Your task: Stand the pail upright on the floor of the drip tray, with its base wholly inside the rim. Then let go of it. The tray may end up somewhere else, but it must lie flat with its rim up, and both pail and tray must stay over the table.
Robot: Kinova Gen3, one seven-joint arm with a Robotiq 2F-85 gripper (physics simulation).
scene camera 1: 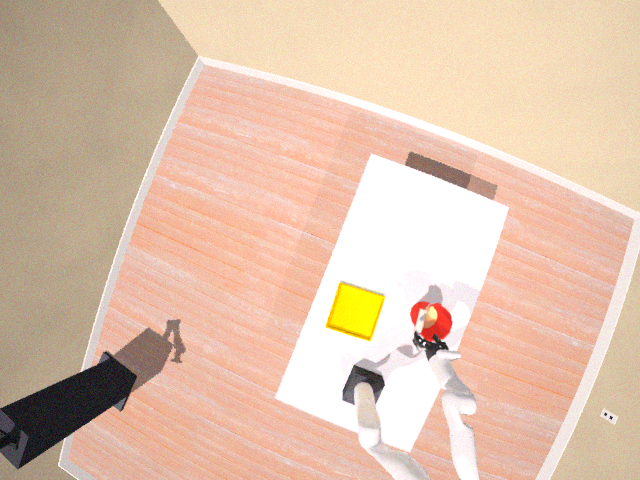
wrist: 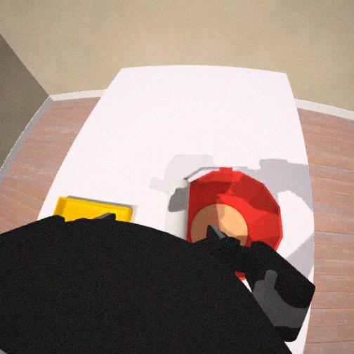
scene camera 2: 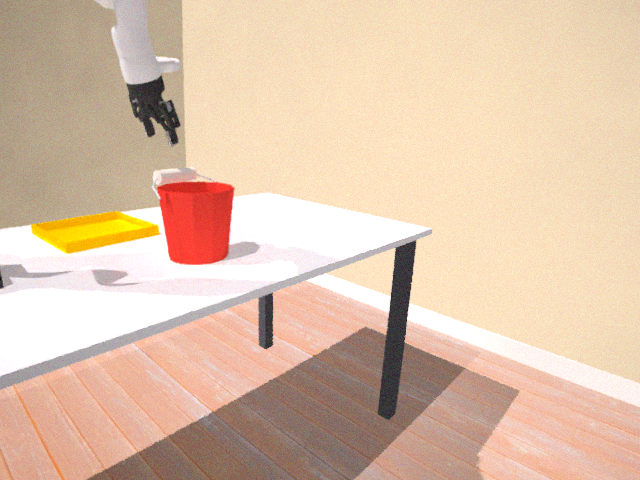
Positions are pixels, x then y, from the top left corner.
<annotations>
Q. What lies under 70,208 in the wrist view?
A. A yellow drip tray.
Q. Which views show the red pail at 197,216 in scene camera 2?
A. Scene camera 1, the wrist view and scene camera 2: all of them.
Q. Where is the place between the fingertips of my gripper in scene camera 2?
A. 162,140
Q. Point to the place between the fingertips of my gripper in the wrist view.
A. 159,229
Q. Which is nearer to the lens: the yellow drip tray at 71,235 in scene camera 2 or the red pail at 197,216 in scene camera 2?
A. The red pail.
</annotations>
